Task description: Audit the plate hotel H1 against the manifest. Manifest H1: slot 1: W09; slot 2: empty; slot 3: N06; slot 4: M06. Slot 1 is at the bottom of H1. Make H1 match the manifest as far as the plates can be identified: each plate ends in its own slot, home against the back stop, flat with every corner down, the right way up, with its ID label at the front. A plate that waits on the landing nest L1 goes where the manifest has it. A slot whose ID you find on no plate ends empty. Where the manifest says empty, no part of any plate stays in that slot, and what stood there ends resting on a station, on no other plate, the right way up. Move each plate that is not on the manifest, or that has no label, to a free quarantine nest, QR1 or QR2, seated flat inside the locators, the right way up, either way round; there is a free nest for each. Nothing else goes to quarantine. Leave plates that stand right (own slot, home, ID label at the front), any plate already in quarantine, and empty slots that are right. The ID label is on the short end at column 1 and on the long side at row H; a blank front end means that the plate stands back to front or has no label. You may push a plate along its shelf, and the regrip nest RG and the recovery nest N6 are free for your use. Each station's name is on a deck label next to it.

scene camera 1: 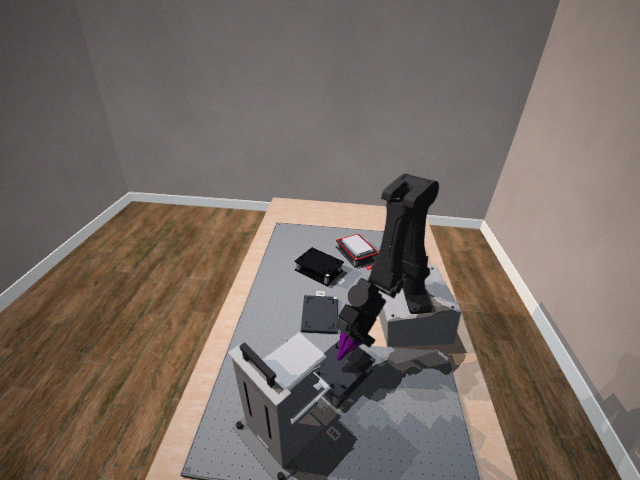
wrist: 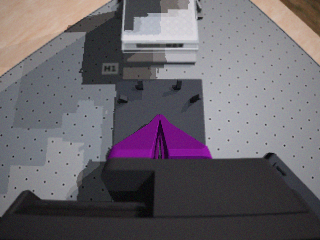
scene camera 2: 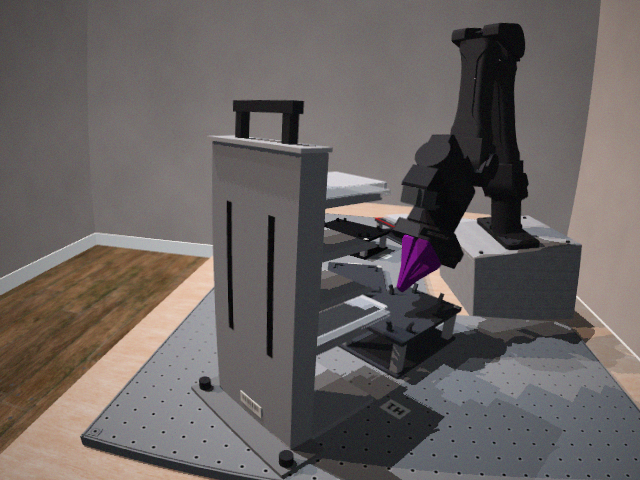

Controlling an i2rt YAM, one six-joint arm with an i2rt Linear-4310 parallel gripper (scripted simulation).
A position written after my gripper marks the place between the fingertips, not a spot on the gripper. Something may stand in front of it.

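Note:
I see my gripper [scene camera 2: 399, 290], and the wrist view has my gripper [wrist: 159, 119] too. There is a black raised nest [scene camera 1: 317, 261] here, along with a white plate [scene camera 1: 295, 358]. I can also see a plate hotel H1 [scene camera 2: 291, 187].

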